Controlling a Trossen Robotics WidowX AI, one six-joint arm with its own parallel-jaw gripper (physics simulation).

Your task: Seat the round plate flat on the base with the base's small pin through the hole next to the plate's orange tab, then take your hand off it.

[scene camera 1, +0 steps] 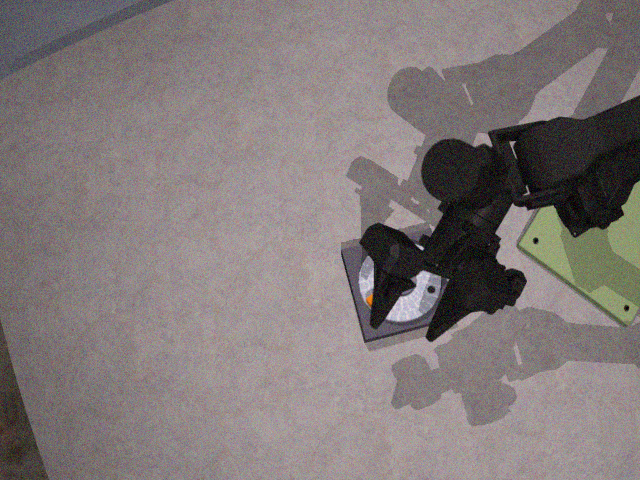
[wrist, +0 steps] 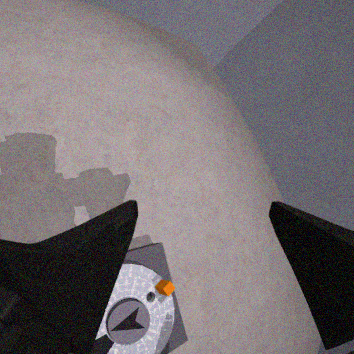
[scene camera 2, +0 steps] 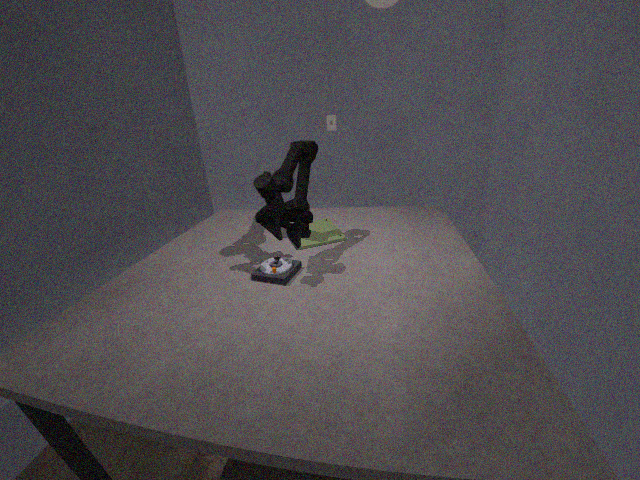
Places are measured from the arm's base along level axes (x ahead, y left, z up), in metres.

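Pixels of known places: gripper, fingertip midpoint: (scene camera 1: pixel 401 333) (wrist: pixel 205 208) (scene camera 2: pixel 290 243); arm's base, link origin: (scene camera 1: pixel 578 209) (scene camera 2: pixel 302 233).
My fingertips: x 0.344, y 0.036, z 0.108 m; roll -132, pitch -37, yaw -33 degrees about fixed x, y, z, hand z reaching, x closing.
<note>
Ahead of a thing's pixels: the offset from my fingertips to its top centre.
The round white plate @(dx -0.052, dy -0.072, dz -0.084 m) (scene camera 1: pixel 405 311) (scene camera 2: pixel 266 267) (wrist: pixel 132 280) lies on the dark square base @(dx -0.052, dy -0.072, dz -0.092 m) (scene camera 1: pixel 352 258) (scene camera 2: pixel 268 280) (wrist: pixel 150 254) and looks about level. Its orange tab @(dx -0.006, dy -0.065, dz -0.084 m) (scene camera 1: pixel 369 299) (scene camera 2: pixel 273 270) (wrist: pixel 166 288) is near the rim. A dark spot shows just inside the tab in the wrist view; whether it is an empty hole or the pin in it, I cannot tell. A grey hub with a dark arrow-shaped top shows at the plate's middle. My gripper (scene camera 1: pixel 402 332) (scene camera 2: pixel 290 243) (wrist: pixel 205 208) is open and empty, above and apart from the plate, and hides part of it.
A light green board (scene camera 1: pixel 547 232) (scene camera 2: pixel 330 227) with small dark holes near its corners lies on the table beside the base, partly under the arm. A wall with a socket (scene camera 2: pixel 331 122) stands behind the table. Shadows of the arm fall around the base.
</note>
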